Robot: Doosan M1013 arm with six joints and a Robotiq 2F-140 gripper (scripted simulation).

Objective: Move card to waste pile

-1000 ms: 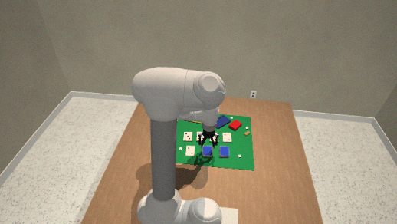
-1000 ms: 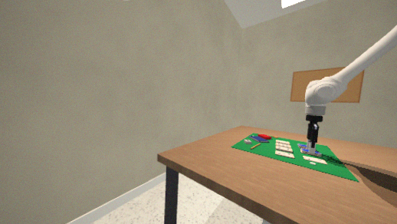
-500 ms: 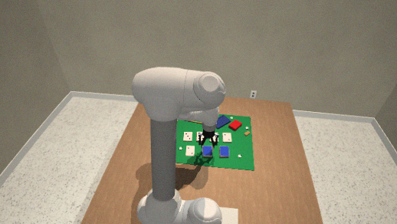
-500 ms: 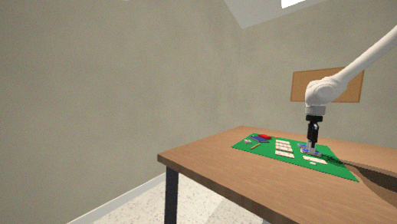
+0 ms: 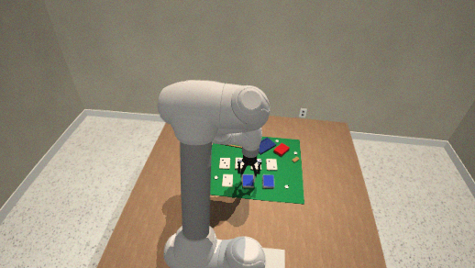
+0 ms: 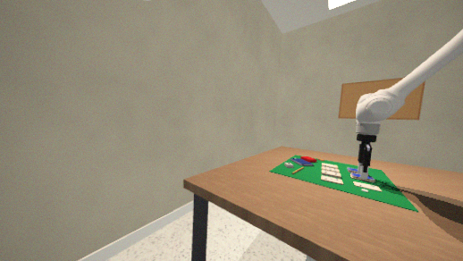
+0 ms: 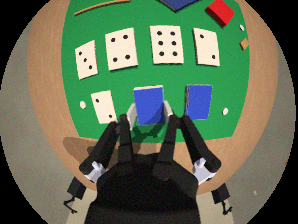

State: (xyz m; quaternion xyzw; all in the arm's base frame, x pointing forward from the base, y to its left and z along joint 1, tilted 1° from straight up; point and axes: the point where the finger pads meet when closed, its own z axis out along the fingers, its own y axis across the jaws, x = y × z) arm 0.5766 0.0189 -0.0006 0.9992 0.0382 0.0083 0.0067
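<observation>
My hand is 12 cm to the right of the face-up card and 4 cm above it. Also, from my hand: green mat: 15 cm ahead, 6 cm below, 3 cm to the right; red block: 29 cm ahead, 21 cm to the right, 3 cm below; pencil: 29 cm ahead, 12 cm to the left, 4 cm below.
</observation>
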